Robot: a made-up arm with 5 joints.
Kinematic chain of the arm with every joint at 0, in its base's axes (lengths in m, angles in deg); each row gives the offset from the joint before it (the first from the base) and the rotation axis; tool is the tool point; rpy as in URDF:
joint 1: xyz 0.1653 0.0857 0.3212 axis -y
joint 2: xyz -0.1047 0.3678 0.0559 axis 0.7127 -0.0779 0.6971
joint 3: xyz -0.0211 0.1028 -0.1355 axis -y
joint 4: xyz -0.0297 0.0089 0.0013 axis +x
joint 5: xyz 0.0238 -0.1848 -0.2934 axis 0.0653 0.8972 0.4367
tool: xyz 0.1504 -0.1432 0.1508 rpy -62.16 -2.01 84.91
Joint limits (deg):
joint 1: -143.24..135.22
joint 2: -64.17..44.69
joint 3: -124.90..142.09
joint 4: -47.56..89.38
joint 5: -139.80..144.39
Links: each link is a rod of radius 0.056 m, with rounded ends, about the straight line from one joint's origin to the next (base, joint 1, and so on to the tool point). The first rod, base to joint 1, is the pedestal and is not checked.
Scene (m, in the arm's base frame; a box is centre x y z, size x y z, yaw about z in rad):
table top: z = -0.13
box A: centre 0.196 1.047 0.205 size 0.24 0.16 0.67 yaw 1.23
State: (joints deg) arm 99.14 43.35 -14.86 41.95 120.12
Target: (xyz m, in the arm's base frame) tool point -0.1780 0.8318 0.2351
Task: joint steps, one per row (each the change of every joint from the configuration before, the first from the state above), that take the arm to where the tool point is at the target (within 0.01 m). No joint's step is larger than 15 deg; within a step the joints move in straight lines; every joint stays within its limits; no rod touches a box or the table.
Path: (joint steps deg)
1: 8.67 0.33 8.97 -14.59 -4.35
2: 8.67 0.34 8.97 -14.59 -4.34
3: 8.67 0.34 8.97 -14.58 -4.35
4: 8.67 0.33 8.97 -14.59 -4.34
5: -1.94 0.00 13.65 12.12 -3.54
6: -1.94 0.00 13.66 12.12 -3.54
7: -1.94 0.00 13.66 12.11 -3.54
8: -1.95 0.00 13.65 12.12 -3.53
9: -1.94 0.00 13.66 12.12 -3.54

